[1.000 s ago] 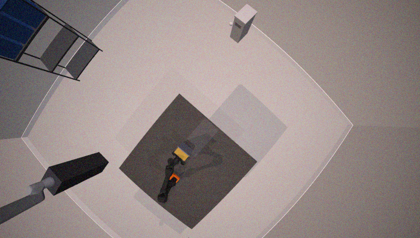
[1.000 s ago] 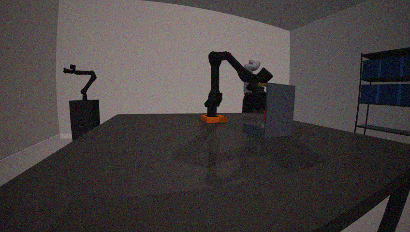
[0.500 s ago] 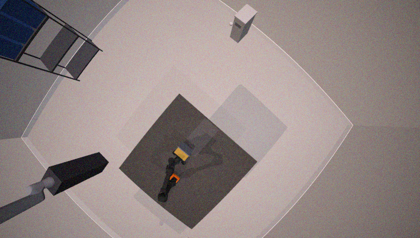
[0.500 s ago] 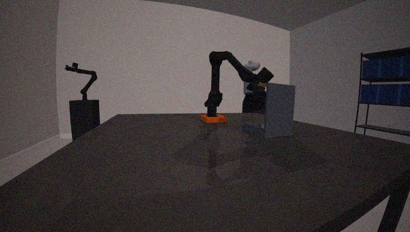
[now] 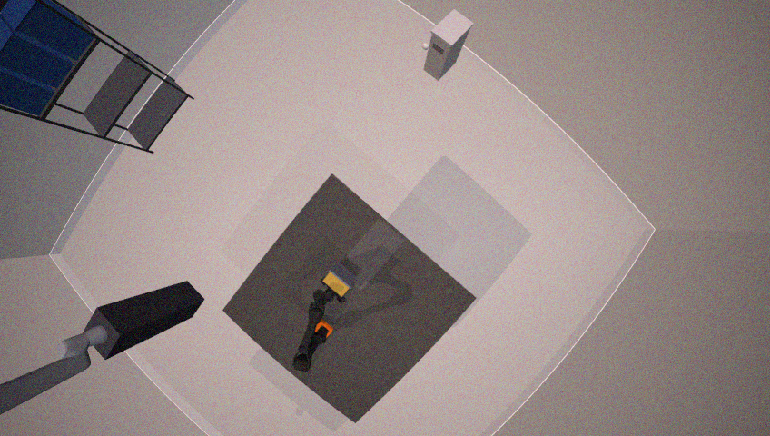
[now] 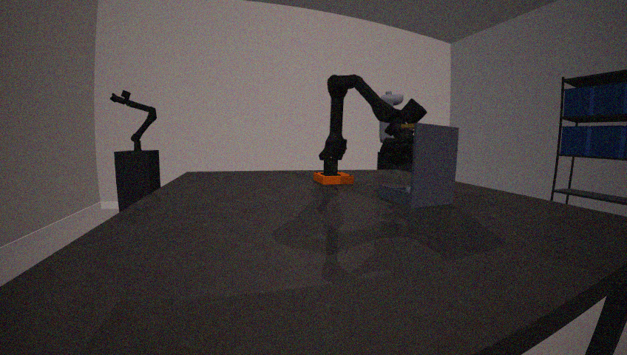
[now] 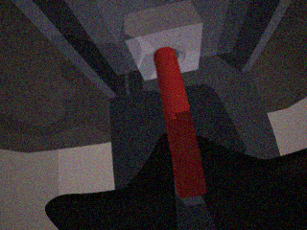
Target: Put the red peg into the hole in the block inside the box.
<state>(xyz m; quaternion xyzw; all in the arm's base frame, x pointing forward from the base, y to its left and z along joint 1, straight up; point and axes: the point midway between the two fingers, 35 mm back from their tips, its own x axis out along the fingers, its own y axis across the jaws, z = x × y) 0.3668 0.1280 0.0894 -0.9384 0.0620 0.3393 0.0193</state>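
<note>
Right now the yellow roof is 12 cm above my gripper tip and 2 cm to the left of it. Also, from my gripper tip: red peg: 3 cm behind, 1 cm below.
</note>
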